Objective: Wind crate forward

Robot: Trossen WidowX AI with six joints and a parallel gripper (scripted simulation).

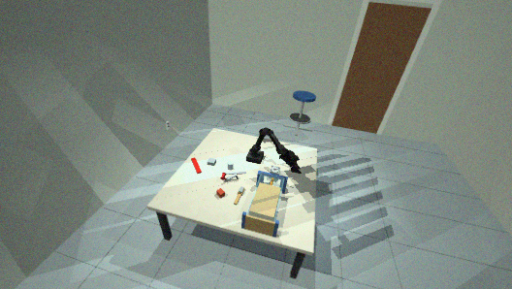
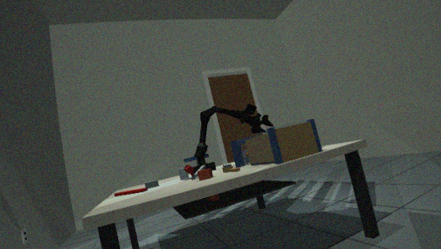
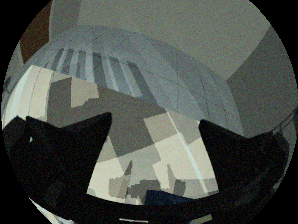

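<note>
Now: the winch handle 62 cm to the right of my gripper tip, 16 cm below it and 7 cm ahead of it. Also, from my gripper tip: winch 23 cm to the right, 16 cm below, 11 cm behind; then guard cubby 31 cm ahead, 24 cm to the right, 12 cm below; then blue frame 23 cm to the right, 9 cm below, 7 cm ahead.
</note>
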